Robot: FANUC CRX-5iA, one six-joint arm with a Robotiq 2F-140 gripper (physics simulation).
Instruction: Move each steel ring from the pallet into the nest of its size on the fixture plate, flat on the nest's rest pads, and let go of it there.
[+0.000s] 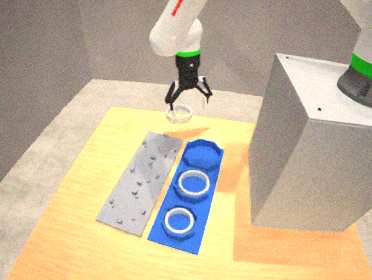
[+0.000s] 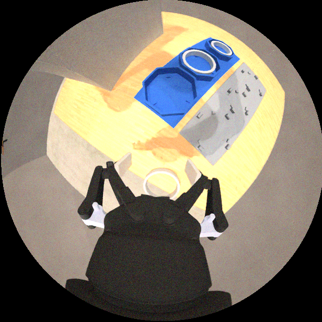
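Pixels of known places: gripper, fingertip midpoint: (image 1: 189,113); arm's base, link origin: (image 1: 364,93).
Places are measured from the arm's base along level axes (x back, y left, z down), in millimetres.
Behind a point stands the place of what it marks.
Note:
The blue pallet (image 1: 187,245) @[x -412, y 213, z 441 mm] (image 2: 174,120) has three octagonal pockets. The small ring (image 1: 166,221) @[x -481, y 155, z 409 mm] (image 2: 212,45) and the medium ring (image 1: 180,183) @[x -454, y 8, z 409 mm] (image 2: 182,61) sit in two pockets; the large pocket (image 1: 201,157) @[x -385, y -153, z 441 mm] (image 2: 171,93) holds no ring. A third, pale ring (image 1: 182,119) @[x -483, y -373, z 428 mm] (image 2: 146,184) lies outside the pallet, at the table's back edge. My gripper (image 1: 189,108) @[x -450, y -330, z 359 mm] (image 2: 158,161) is open with nothing between its fingers, close over that third ring; the exact height is unclear. The grey fixture plate (image 1: 122,200) @[x -641, y 86, z 437 mm] (image 2: 212,152) lies beside the pallet with small raised pads and no ring on it.
A large grey box-shaped pedestal (image 1: 280,165) @[x -209, y 108, z 172 mm] (image 2: 110,40) stands beyond the pallet's side opposite the fixture plate. The yellow wooden table (image 1: 65,220) @[x -819, y 192, z 449 mm] (image 2: 80,100) carries the plate and pallet; its back edge passes by the third ring. The arm's shadow falls near the large pocket.

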